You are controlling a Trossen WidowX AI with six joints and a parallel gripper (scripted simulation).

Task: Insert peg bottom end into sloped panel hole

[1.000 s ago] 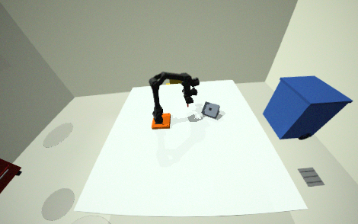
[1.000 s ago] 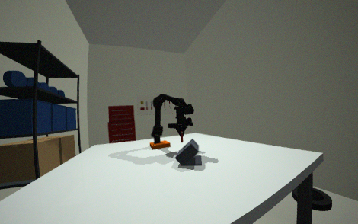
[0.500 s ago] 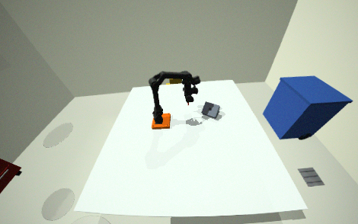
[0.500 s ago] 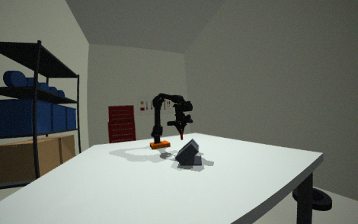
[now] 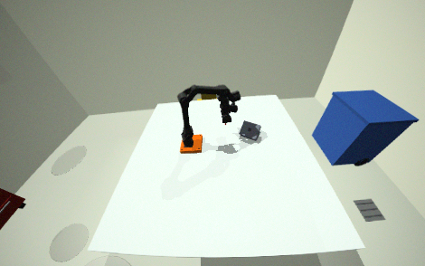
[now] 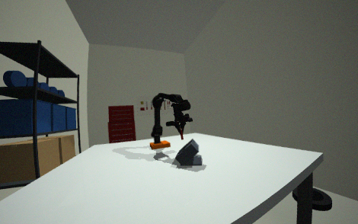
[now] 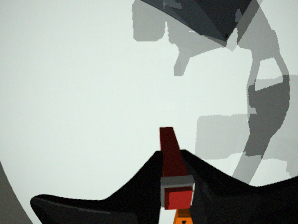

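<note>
Right now my gripper tip is 18 cm short of the grey sloped panel, 4 cm to the left of it and 7 cm above it. The rest, counted from my gripper tip: red square-sided peg 2 cm above.
</note>
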